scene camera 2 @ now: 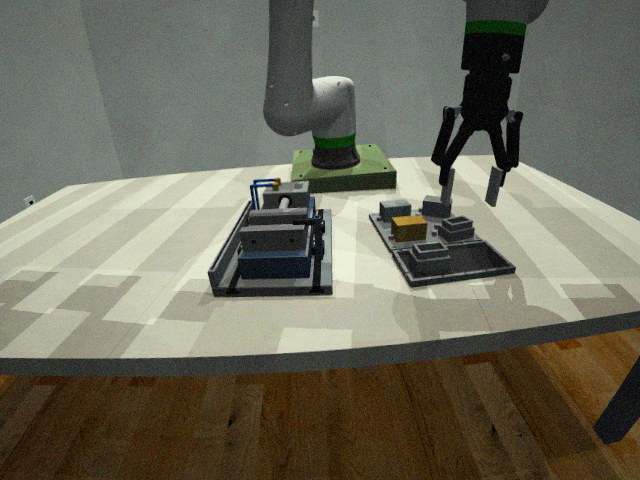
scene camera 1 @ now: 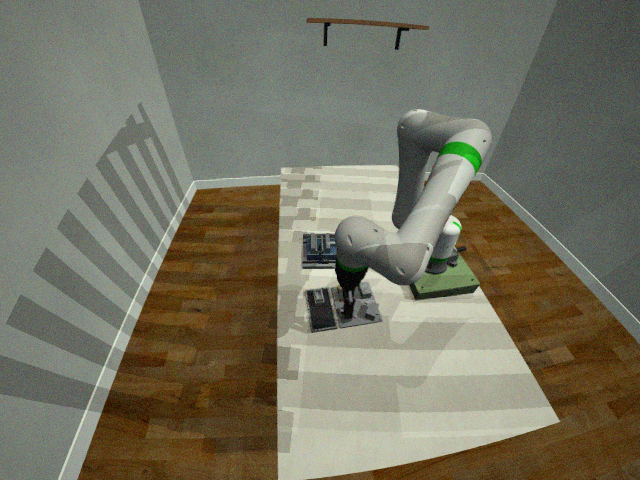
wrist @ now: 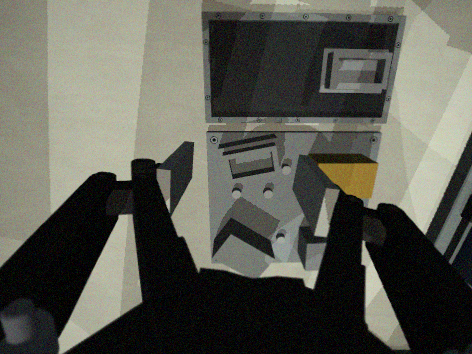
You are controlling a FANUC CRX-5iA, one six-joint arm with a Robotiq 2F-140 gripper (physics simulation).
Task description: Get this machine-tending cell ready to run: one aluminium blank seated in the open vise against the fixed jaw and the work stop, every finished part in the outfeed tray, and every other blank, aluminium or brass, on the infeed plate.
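Frame: origin at the arm's base, x left, y back, z up, level; millimetres.
Where they show: gripper, fingertip midpoint: (scene camera 2: pixel 467 203) (scene camera 1: pixel 343 308) (wrist: pixel 244 166); arm's base at its link origin: (scene camera 2: pixel 335 161) (scene camera 1: pixel 431 262).
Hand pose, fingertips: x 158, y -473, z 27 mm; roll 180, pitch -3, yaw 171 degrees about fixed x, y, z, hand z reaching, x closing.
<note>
Each offset is from my fingertips to the top centre of the thing. "spot": to the spot under its first point.
My gripper (scene camera 1: pixel 348 311) (scene camera 2: pixel 470 192) (wrist: pixel 244 166) is open and empty, above the infeed plate (scene camera 2: pixel 382 226) (wrist: pixel 216 200). On the plate, one pocketed finished part {dx -9, dy +12, dz -38 mm} (scene camera 2: pixel 455 233) (wrist: pixel 250 151) sits slightly turned. A brass blank {dx -102, dy +33, dz -37 mm} (scene camera 2: pixel 409 228) (wrist: pixel 352 176) is near the tray side, partly behind a finger in the wrist view. One aluminium blank {dx +3, dy +121, dz -37 mm} (scene camera 2: pixel 435 206) (wrist: pixel 244 256) sits turned; another aluminium blank {dx -97, dy +124, dz -37 mm} (scene camera 2: pixel 395 210) (wrist: pixel 314 255) is partly hidden by a finger in the wrist view. A second finished part {dx -106, dy -69, dz -40 mm} (scene camera 1: pixel 318 296) (scene camera 2: pixel 430 261) (wrist: pixel 357 89) lies in the outfeed tray (scene camera 1: pixel 321 316) (wrist: pixel 260 70). No blank shows in the vise {dx -349, dy +56, dz +18 mm} (scene camera 1: pixel 320 249) (scene camera 2: pixel 273 266); its jaw gap is partly hidden.
The black work stop arm (scene camera 2: pixel 303 222) reaches across the vise's side. A grey block with blue hoses {spot: dx -330, dy +113, dz +9 mm} (scene camera 2: pixel 286 195) stands at the vise's rear. The green robot base (scene camera 1: pixel 445 283) (scene camera 2: pixel 343 180) is behind. Small pegs {spot: dx -28, dy +53, dz -65 mm} (wrist: pixel 268 191) rise from the plate between the parts.
</note>
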